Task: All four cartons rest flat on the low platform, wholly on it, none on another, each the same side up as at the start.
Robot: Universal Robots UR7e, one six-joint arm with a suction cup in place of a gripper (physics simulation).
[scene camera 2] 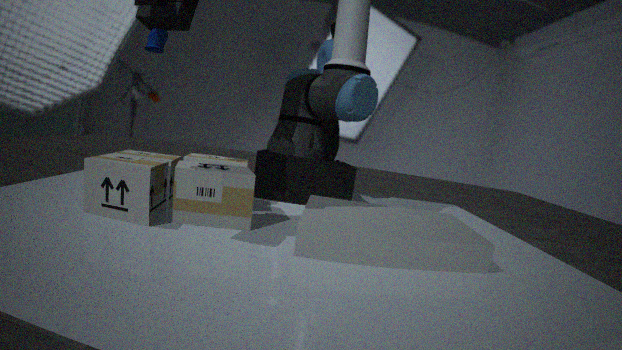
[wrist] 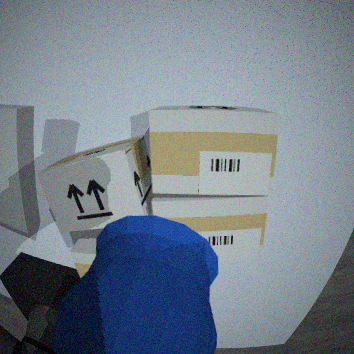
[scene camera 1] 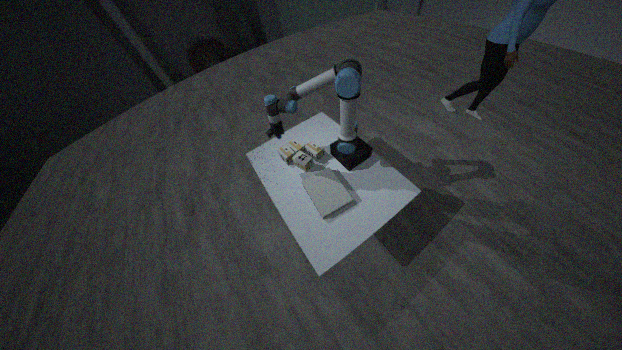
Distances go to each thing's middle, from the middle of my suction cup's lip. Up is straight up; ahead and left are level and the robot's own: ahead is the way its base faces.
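Low grey platform (wrist: 26, 208): my suction cup 44 cm to the right of it, 10 cm past it, 27 cm above it.
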